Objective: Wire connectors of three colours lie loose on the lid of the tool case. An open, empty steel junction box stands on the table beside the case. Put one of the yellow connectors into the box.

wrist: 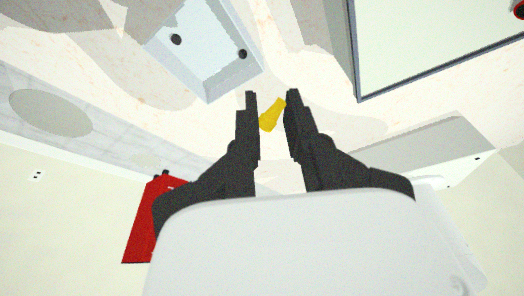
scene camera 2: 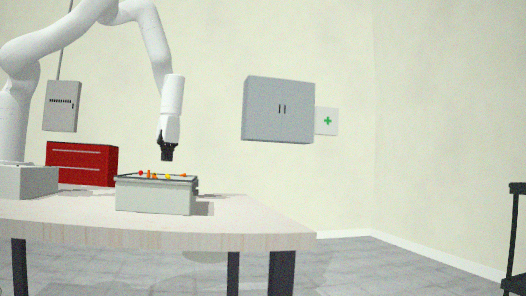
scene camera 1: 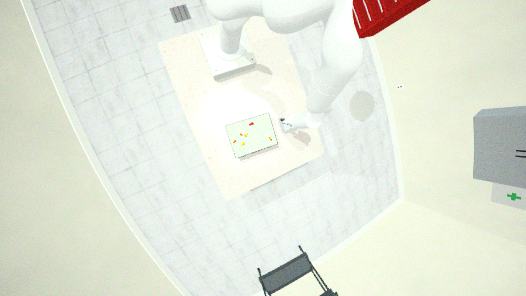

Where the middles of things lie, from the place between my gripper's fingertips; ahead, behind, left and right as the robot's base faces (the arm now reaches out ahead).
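Labels:
The tool case (scene camera 2: 133, 193) is 90 mm below my hand, 220 mm to the right of it and 10 mm behind it.

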